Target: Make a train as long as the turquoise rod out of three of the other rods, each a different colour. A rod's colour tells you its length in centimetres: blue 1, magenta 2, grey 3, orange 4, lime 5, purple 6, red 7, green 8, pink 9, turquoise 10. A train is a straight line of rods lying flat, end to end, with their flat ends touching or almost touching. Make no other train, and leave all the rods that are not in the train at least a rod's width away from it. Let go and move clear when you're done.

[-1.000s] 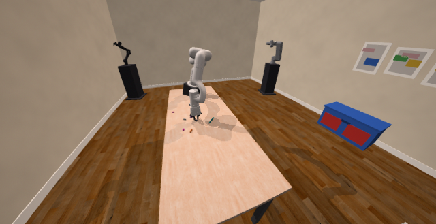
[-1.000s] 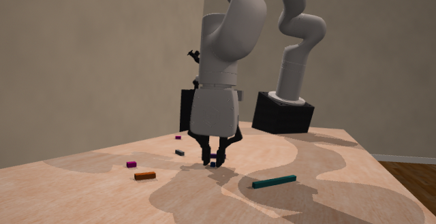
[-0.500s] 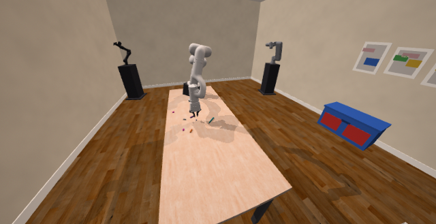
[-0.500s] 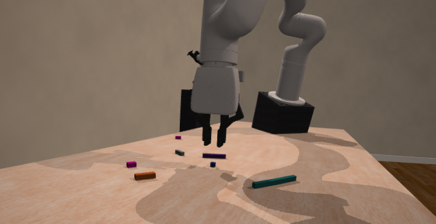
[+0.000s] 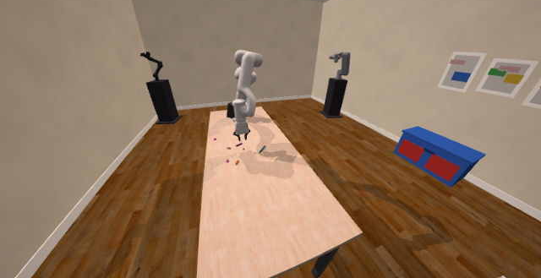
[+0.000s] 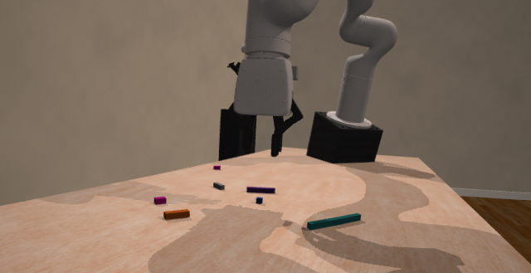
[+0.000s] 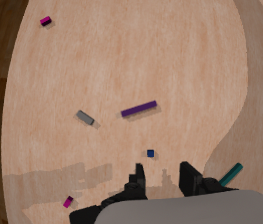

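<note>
Now: the grey rod 20 mm behind my hand, 120 mm to the right of it and 110 mm below it. Also, from my hand: turquoise rod 10 mm ahead, 160 mm to the left, 110 mm below; purple rod 60 mm behind, 40 mm to the right, 110 mm below; blue rod 110 mm below.
</note>
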